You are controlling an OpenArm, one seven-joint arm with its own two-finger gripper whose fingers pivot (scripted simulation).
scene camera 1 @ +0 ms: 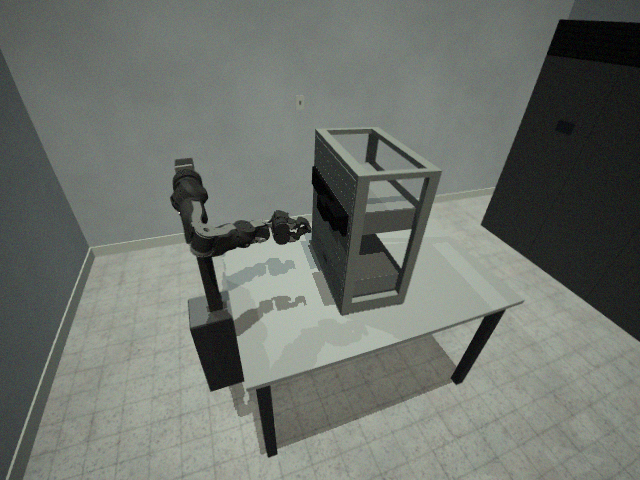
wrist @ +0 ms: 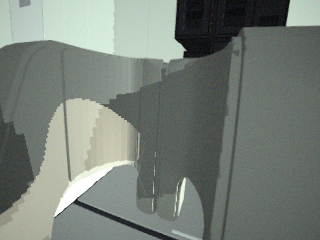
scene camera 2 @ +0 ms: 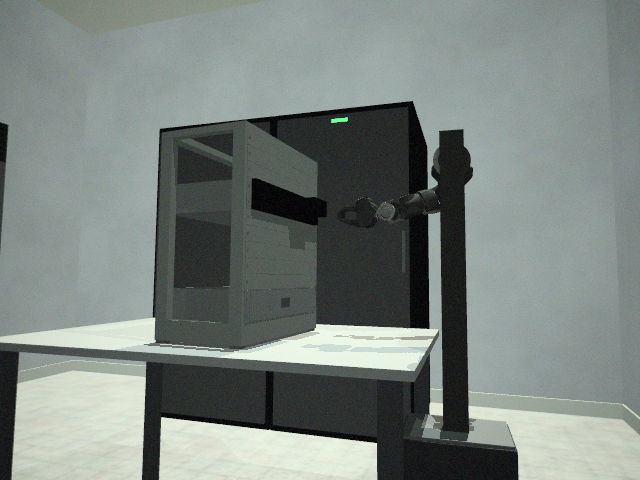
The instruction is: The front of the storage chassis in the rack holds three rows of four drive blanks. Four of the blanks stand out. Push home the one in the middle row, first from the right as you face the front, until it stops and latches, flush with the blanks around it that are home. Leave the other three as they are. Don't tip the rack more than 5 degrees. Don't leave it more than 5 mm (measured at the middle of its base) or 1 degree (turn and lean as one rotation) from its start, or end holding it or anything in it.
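My gripper: visible in scene camera 1 [309, 226], in scene camera 2, in the wrist view. Same spot on the gripper: [scene camera 2: 341, 216] and [wrist: 150, 95].
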